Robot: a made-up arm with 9 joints.
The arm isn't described. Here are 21 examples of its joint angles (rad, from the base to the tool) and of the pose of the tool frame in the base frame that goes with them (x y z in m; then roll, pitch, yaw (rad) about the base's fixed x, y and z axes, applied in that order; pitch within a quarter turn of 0, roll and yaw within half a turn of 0).
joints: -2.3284 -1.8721 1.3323 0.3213 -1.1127 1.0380 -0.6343 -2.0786 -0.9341
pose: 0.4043 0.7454 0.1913 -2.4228 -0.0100 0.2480
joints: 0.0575 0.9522 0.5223 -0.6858 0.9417 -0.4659 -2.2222 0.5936 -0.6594
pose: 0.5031 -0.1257 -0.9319 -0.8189 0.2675 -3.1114
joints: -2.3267 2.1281 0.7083 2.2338 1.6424 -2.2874 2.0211 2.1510 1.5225
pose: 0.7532 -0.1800 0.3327 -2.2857 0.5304 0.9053
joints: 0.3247 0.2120 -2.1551 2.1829 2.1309 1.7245 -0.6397 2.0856 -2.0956
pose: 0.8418 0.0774 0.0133 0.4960 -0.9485 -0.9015
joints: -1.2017 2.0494 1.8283 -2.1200 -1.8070 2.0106 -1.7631 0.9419 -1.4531
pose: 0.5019 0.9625 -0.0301 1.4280 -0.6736 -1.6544
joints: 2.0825 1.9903 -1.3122 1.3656 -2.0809 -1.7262 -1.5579 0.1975 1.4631
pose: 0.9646 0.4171 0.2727 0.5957 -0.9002 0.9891
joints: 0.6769 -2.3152 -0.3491 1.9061 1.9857 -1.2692 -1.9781 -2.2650 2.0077
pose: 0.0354 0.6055 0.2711 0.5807 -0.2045 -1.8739
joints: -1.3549 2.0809 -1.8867 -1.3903 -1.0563 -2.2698 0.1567 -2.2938 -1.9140
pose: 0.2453 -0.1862 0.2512 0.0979 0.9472 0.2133
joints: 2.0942 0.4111 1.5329 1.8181 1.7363 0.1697 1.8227 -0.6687 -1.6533
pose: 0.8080 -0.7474 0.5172 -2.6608 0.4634 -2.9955
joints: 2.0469 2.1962 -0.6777 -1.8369 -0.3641 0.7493 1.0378 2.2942 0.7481
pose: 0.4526 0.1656 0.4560 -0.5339 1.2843 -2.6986
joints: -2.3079 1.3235 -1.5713 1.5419 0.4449 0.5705 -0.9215 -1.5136 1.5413
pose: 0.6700 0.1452 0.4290 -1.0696 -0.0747 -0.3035
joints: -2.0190 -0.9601 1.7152 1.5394 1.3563 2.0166 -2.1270 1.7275 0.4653
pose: 0.4375 0.0649 0.4328 -2.3454 0.4769 -0.6292
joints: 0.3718 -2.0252 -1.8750 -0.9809 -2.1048 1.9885 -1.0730 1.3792 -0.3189
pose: 0.2763 -0.2175 0.5961 1.8509 -0.1921 -2.6882
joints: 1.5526 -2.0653 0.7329 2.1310 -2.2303 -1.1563 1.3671 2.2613 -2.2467
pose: 0.2708 -0.0093 -0.3716 -3.0631 0.6406 1.4889
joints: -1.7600 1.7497 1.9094 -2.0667 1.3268 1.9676 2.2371 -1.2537 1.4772
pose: 0.8671 0.3474 0.3180 2.2575 -0.6935 1.0560
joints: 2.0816 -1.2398 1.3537 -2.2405 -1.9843 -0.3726 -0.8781 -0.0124 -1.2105
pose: 0.2030 -0.7202 0.2154 -0.8943 0.4729 1.1814
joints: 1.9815 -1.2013 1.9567 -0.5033 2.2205 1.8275 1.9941 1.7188 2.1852
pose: 0.1449 -0.2611 0.2107 -0.0643 -0.0381 2.4952
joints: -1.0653 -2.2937 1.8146 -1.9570 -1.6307 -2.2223 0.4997 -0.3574 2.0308
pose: 0.2321 0.2571 -0.5196 -1.1400 0.2742 -2.5431
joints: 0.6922 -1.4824 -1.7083 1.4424 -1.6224 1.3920 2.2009 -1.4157 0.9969
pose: 0.7006 -0.3943 0.3720 -1.0597 0.4773 -2.2082
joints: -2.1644 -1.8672 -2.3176 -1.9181 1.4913 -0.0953 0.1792 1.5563 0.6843
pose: 0.4303 0.1928 -0.0687 -3.0845 -0.4228 -1.6876
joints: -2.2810 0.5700 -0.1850 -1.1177 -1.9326 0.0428 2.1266 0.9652 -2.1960
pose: 0.4518 0.2015 0.5070 2.9904 -0.3826 -2.0439
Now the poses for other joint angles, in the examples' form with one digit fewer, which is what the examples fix.
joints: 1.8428 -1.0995 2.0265 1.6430 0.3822 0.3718 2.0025 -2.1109 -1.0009
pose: 0.402 -0.970 0.615 0.840 -0.542 0.183
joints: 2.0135 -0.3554 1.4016 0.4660 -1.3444 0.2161 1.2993 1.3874 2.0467
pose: 0.208 -0.320 0.597 3.062 0.572 3.056
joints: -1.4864 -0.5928 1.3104 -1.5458 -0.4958 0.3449 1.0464 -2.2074 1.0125
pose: 0.620 0.873 0.160 -0.762 -0.795 -1.113
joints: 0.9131 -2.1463 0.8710 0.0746 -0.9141 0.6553 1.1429 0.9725 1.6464
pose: 0.256 -0.325 -0.570 -0.062 0.943 0.482
